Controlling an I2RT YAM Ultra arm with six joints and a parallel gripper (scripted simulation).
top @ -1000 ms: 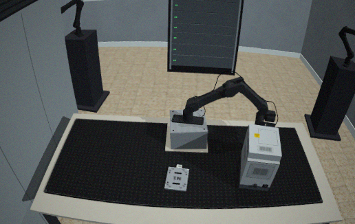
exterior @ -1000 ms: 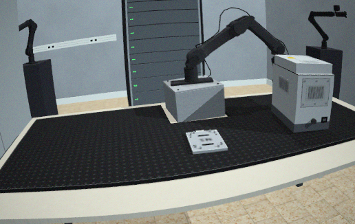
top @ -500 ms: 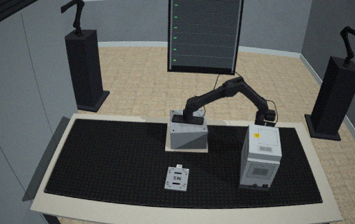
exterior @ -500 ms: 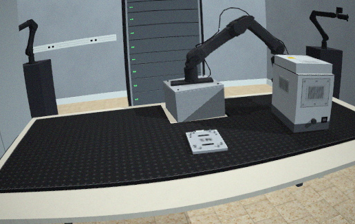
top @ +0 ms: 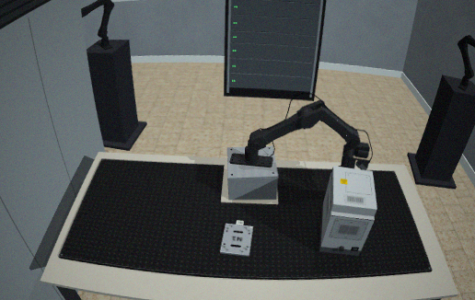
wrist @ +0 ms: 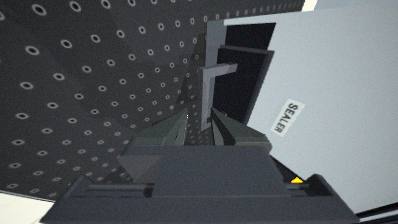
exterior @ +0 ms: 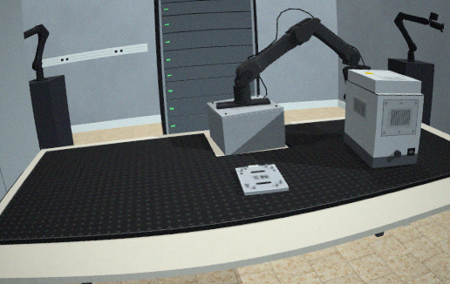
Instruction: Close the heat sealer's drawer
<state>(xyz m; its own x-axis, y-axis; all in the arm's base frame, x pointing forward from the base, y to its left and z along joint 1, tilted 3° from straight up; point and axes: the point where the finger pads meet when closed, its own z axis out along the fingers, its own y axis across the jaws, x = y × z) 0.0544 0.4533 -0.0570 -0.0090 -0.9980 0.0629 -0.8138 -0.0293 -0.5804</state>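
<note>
Right now the dark drawer is 13 cm ahead of my hand and 3 cm below it.
</note>
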